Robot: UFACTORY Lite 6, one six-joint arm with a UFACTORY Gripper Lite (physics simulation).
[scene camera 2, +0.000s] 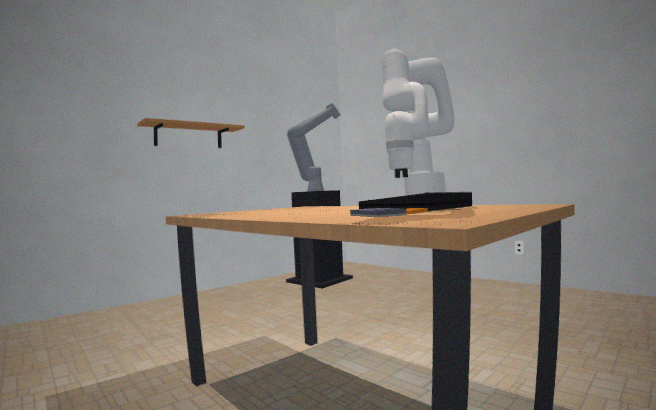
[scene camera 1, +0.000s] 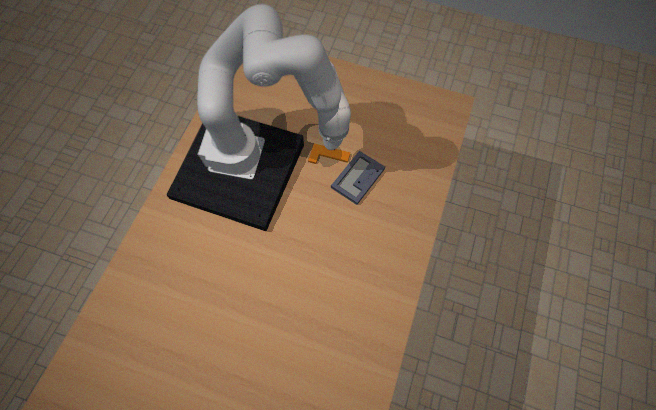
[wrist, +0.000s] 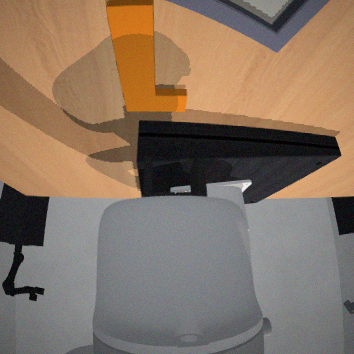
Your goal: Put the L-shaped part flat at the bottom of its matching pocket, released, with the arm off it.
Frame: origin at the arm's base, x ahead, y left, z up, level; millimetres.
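Where they show: hand at its tool point: (scene camera 2: 401, 174) (scene camera 1: 333, 142) (wrist: 172, 179); arm's base at its link origin: (scene camera 2: 423, 195) (scene camera 1: 238, 155).
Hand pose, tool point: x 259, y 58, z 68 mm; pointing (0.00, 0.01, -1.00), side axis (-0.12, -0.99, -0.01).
Each offset is from my tool point to the top centre of the thing. "*": to the spot under its first point.
The orange L-shaped part @(100 mm down, 13 mm back, 14 mm left) (scene camera 1: 340, 155) (scene camera 2: 416, 211) (wrist: 136, 70) lies flat on the table between the robot's black base and the pocket tray, its short leg at the base end and the far end of its long leg close to a tray corner. The grey-blue tray @(94 mm down, 81 mm ahead, 34 mm right) (scene camera 1: 370, 176) (scene camera 2: 375, 212) (wrist: 273, 43) has an L-shaped pocket @(* 105 mm down, 61 mm ahead, 57 mm right) (scene camera 1: 349, 183) with a pale floor; the part is outside it. My gripper (scene camera 2: 401, 173) (wrist: 172, 176) is open and empty, pointing down above the part with clear height between them. In scene camera 1 the wrist hides the fingers.
The black base plate (scene camera 1: 225, 200) (scene camera 2: 450, 201) (wrist: 240, 145) stands right beside the part's short-leg end, higher than the part. The wooden table (scene camera 1: 250, 300) (scene camera 2: 320, 231) carries everything. A second grey arm (scene camera 2: 300, 150) on a black pedestal stands behind the table, and a shelf (scene camera 2: 190, 124) hangs on the wall.
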